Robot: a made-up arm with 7 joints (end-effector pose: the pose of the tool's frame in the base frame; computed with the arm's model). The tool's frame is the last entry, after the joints. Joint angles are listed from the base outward.
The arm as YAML. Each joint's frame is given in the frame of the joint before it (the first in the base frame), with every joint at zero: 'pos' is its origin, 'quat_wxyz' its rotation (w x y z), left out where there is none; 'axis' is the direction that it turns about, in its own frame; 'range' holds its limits. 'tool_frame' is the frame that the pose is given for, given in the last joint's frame.
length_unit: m
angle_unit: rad
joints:
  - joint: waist
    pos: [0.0, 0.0, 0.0]
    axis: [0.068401, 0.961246, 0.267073]
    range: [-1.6, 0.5]
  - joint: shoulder
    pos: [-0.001, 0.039, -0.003]
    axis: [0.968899, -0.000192, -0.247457]
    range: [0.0, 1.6]
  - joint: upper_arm
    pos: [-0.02, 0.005, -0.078]
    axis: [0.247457, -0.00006, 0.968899]
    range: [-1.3, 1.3]
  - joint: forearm
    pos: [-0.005, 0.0, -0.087]
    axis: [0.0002, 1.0, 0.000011]
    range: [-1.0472, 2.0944]
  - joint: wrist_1
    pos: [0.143, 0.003, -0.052]
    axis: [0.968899, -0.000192, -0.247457]
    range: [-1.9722, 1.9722]
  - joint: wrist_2
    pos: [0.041, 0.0, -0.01]
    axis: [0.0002, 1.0, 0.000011]
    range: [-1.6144, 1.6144]
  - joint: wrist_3
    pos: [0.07, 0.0, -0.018]
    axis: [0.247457, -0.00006, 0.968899]
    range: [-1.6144, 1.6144]
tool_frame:
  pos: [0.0, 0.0, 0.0]
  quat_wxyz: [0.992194, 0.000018, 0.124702, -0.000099]
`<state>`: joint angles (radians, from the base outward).
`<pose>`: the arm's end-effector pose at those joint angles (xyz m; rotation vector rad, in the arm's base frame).
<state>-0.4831 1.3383 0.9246 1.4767 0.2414 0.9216 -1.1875</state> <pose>0.0484 0.4317 -0.1124 -0.7914 0.9194 0.4031</pose>
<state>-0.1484 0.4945 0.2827 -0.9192 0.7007 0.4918 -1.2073</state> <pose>0.1982 0.1005 0.0284 1.1365 0.2423 -0.5179</pose>
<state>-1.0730 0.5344 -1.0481 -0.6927 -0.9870 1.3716 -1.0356</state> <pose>0.1301 -0.1335 -0.0900 0.5139 1.2540 -2.3764</pose>
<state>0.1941 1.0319 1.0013 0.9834 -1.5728 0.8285 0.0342</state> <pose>0.0363 0.4155 -0.1458 -1.1323 0.3464 0.9988</pose>
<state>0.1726 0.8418 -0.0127 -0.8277 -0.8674 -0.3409 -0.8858</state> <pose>0.1883 0.0440 -0.0471 -0.0148 -0.5571 -1.3988</pose>
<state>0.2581 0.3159 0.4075 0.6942 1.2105 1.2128 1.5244</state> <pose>-0.0467 0.2713 -0.2986 -2.8236 -0.6838 -0.8879</pose>
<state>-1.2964 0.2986 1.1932 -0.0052 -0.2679 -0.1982 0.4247</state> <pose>0.2200 0.2840 0.0774 -0.8698 -1.2278 1.1661</pose>
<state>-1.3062 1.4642 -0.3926 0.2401 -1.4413 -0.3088 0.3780</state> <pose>0.2915 0.1661 0.1931 -0.1949 -0.8859 0.2114</pose>
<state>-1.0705 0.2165 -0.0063 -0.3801 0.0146 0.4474 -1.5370</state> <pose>0.2800 -0.0146 0.1168 0.7347 -0.4568 -1.6422</pose>
